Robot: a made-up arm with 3 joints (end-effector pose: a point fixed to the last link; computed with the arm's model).
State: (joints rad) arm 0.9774 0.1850 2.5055
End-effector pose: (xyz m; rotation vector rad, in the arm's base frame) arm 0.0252 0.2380 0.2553 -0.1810 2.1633 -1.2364
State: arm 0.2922 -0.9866 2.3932
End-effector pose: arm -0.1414 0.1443 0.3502 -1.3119 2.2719 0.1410
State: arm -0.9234 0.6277 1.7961
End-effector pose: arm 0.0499 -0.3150 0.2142 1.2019 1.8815 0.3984
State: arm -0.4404 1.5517 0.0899
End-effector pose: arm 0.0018 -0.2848 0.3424 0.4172 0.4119 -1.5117
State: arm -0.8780 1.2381 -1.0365
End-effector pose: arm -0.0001 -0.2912 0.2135 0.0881 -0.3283 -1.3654
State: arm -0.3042 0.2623 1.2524
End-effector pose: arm 0.0145 -0.1260 0.4119 0.4263 1.2746 -0.0361
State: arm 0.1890 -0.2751 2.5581
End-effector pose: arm -0.0301 0.0924 0.3595 -0.4245 2.5536 -0.1354
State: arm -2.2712 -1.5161 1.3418
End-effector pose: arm -0.2211 -0.2746 -0.1442 0.7693 -0.6831 1.4590
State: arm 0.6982 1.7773 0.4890
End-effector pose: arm -0.0144 0.0909 0.4807 -0.0745 -0.2606 -1.7339
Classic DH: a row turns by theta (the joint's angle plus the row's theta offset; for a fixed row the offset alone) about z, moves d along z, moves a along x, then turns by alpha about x. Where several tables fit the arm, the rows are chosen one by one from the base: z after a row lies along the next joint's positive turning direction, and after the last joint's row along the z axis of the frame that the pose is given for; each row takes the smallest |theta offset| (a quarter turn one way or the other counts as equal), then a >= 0, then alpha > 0; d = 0 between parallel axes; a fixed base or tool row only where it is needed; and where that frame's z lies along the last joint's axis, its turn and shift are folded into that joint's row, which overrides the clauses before.
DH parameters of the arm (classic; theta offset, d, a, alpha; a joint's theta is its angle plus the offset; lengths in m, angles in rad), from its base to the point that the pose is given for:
base (fixed): -1.5708 0.078 0 1.5708
joint 1: 0 0.113 0.104 1.5708
joint 2: -1.5708 -0.314 0.069 1.5708
joint 3: 0 0.114 -0.03 1.5708
tool (fixed): 0 0.044 0 0

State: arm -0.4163 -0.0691 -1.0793
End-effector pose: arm -0.1049 -0.1148 0.3644 0.4120 -1.0770 -0.1633
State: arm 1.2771 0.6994 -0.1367
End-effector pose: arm -0.0141 0.3273 0.2169 -1.2673 -0.5602 -0.5184
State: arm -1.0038 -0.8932 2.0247
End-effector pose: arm -0.1255 -0.2379 0.3033 -0.2118 1.3019 1.3208
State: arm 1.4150 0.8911 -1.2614
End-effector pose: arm -0.0131 0.2880 0.1701 -1.6958 -1.6038 0.2069
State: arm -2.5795 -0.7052 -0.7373
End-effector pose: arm -0.1738 -0.1689 -0.2014 2.5539 -1.1763 -0.6871
